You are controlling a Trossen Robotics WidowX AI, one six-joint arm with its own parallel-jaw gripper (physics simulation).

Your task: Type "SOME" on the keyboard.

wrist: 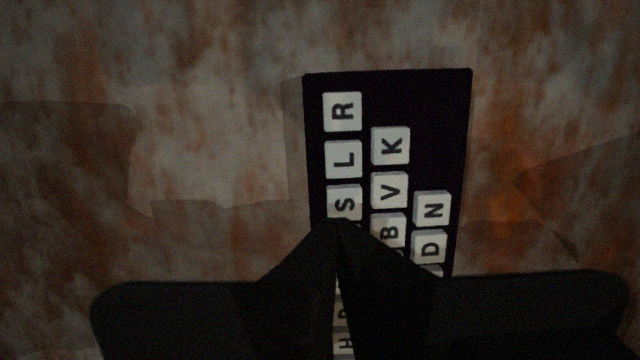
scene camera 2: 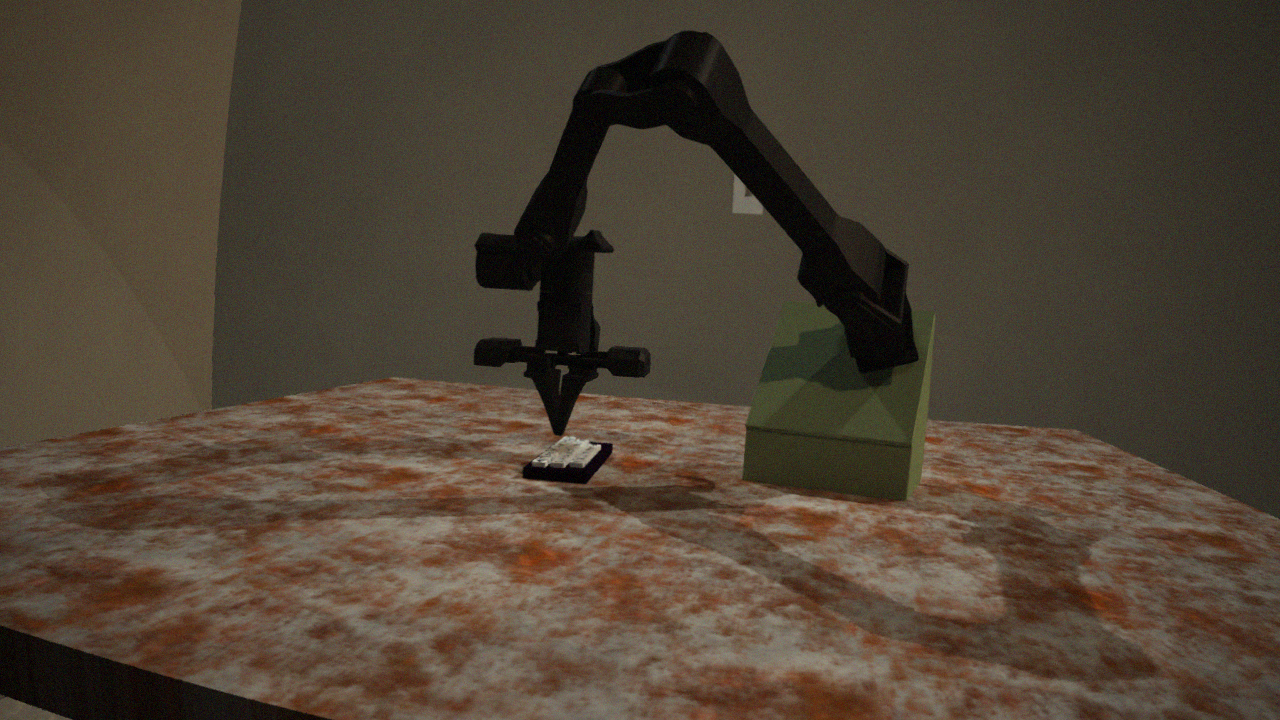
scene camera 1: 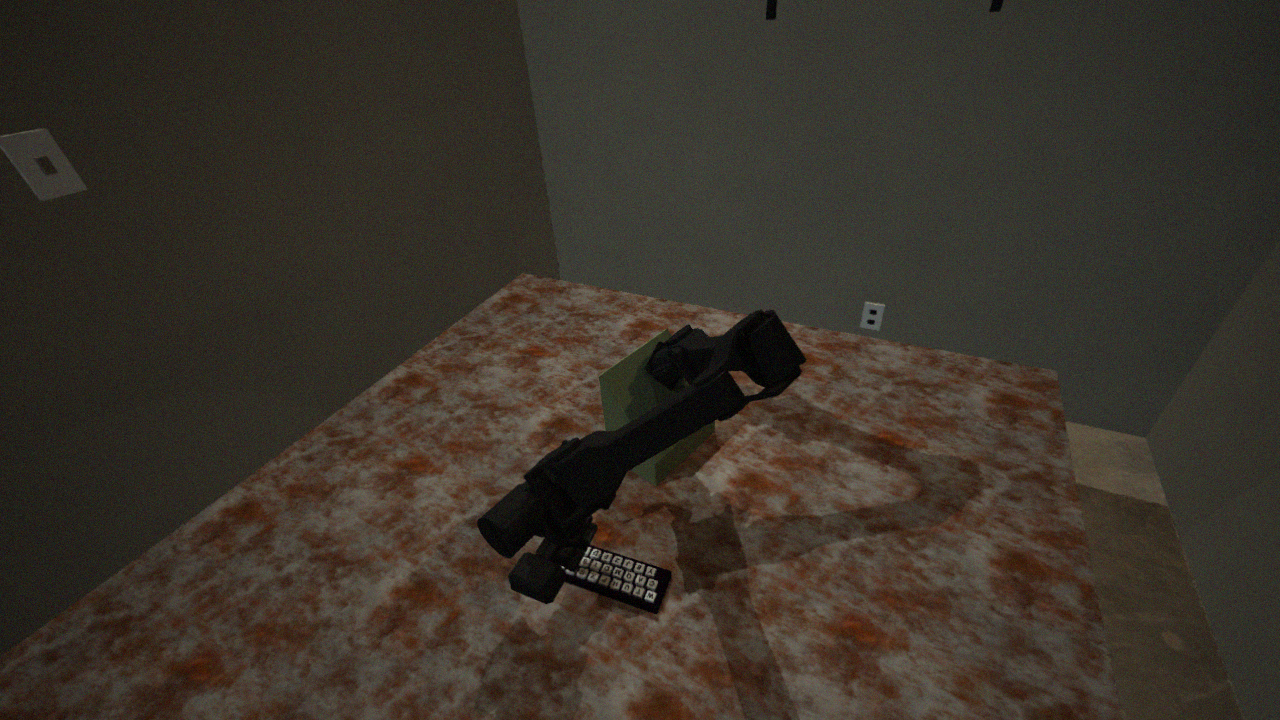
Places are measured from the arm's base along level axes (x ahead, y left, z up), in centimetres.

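Pixels of known places: gripper, fingertip midpoint: (wrist: 334, 229) (scene camera 2: 558, 435) (scene camera 1: 572, 569); arm's base at its link origin: (scene camera 2: 882, 344) (scene camera 1: 665, 366).
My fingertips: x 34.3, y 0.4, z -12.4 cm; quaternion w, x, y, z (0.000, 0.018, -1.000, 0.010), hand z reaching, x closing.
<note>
For each thing: its top centre in the pictures, then the offset to it from my fingertips. Level surfaces: height alone.
- black keyboard at its top centre: (wrist: 386, 295) (scene camera 2: 572, 449) (scene camera 1: 603, 567) dx -2.5, dy +3.6, dz -0.8 cm
- S key at its top centre: (wrist: 344, 205) dx -0.4, dy -0.6, dz -0.8 cm
- L key at its top centre: (wrist: 343, 160) dx -0.3, dy -2.4, dz -0.8 cm
- R key at its top centre: (wrist: 342, 112) dx -0.2, dy -4.1, dz -0.8 cm
- B key at its top centre: (wrist: 388, 233) (scene camera 1: 585, 561) dx -2.3, dy +0.6, dz -0.8 cm
- V key at its top centre: (wrist: 390, 192) dx -2.1, dy -1.2, dz -0.8 cm
- patterned table at its surface level: dz -2.4 cm
The black keyboard (scene camera 1: 663, 592) (scene camera 2: 601, 454) (wrist: 442, 107) with white letter keys lies flat on the table. My gripper (scene camera 2: 559, 429) (wrist: 334, 229) is shut and empty, pointing down. Its tips are very close above the keyboard; whether they touch a key I cannot tell. In the wrist view they overlap the lower edge of the S key (wrist: 344, 200). The L key (wrist: 344, 159), R key (wrist: 342, 111), B key (wrist: 388, 230) and V key (wrist: 389, 190) show nearby. The fingers cover much of the keyboard, and I cannot make out O, M or E in the wrist view. In scene camera 1 the fingertips are hidden.
The patterned table (scene camera 1: 895, 626) (scene camera 2: 402, 608) (wrist: 210, 165) holds the keyboard. A green angled block (scene camera 1: 622, 398) (scene camera 2: 827, 461) stands under the arm's base. Shadows of the arm fall across the table. Walls stand beyond it.
</note>
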